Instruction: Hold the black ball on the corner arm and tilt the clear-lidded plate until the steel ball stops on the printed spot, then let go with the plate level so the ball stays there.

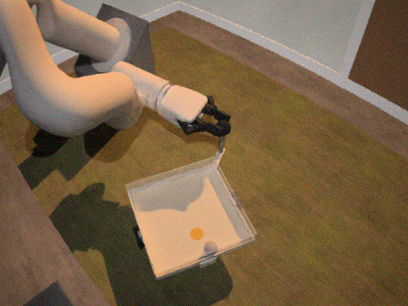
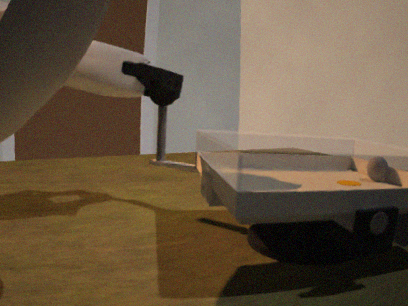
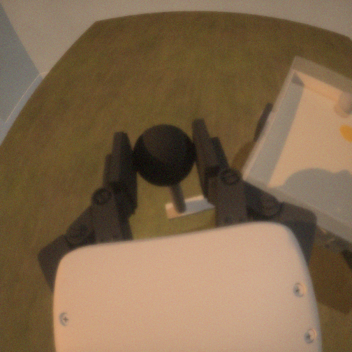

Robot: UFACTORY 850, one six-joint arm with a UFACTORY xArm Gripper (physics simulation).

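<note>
The black ball (image 1: 223, 128) (image 3: 164, 155) tops a grey post on the corner arm (image 1: 219, 158) (image 2: 172, 163) (image 3: 192, 206) of the plate. My gripper (image 1: 224, 124) (image 2: 168, 90) (image 3: 161, 141) is shut on the black ball, one finger on each side. The clear-lidded plate (image 1: 144, 235) (image 2: 300, 202) (image 3: 275, 135) is a square, walled tray, close to level; a slight tilt is hard to judge. The steel ball (image 1: 211, 247) (image 2: 377, 169) (image 3: 344, 103) is inside near the wall farthest from my gripper, apart from the orange printed spot (image 1: 197, 233) (image 2: 348, 183) (image 3: 347, 132).
The plate stands on a dark round base (image 2: 300, 242) over the green-brown mat (image 1: 320, 200). Black bearing blocks (image 1: 139, 237) (image 2: 376, 225) sit at its sides. The grey block of the arm's mount (image 1: 142, 45) is at the back left. Shadows of arm and plate fall across the mat.
</note>
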